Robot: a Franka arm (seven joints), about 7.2 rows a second.
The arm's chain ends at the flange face. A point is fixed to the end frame.
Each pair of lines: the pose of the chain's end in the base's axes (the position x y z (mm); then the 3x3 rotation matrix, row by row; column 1 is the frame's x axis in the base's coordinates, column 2 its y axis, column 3 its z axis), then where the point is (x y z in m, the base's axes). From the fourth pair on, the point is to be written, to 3 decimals.
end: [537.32 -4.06 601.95], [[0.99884 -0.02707 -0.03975], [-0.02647 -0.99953 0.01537], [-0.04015 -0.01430 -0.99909]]
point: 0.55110 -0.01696 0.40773
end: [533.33 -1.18 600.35], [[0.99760 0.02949 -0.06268], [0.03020 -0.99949 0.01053], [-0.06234 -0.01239 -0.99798]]
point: 0.54351 -0.01378 0.40589
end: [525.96 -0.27 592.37], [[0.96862 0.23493 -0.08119], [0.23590 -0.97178 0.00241], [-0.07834 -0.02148 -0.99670]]
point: 0.53507 -0.00951 0.39766
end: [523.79 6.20 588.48], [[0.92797 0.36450 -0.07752], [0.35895 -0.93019 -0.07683], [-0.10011 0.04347 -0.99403]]
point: 0.535 -0.015 0.395
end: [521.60 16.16 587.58], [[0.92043 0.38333 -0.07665], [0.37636 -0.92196 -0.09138], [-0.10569 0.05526 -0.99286]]
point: 0.533 -0.007 0.394
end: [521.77 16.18 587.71], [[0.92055 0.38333 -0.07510], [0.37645 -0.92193 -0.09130], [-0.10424 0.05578 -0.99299]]
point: 0.533 -0.007 0.394
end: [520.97 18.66 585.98], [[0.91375 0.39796 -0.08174], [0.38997 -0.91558 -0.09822], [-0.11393 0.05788 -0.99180]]
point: 0.531 -0.006 0.393
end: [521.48 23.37 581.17], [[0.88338 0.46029 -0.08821], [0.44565 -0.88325 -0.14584], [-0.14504 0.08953 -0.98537]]
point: 0.531 -0.009 0.389
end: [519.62 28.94 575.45], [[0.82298 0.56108 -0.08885], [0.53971 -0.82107 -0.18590], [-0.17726 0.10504 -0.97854]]
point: 0.529 -0.008 0.384
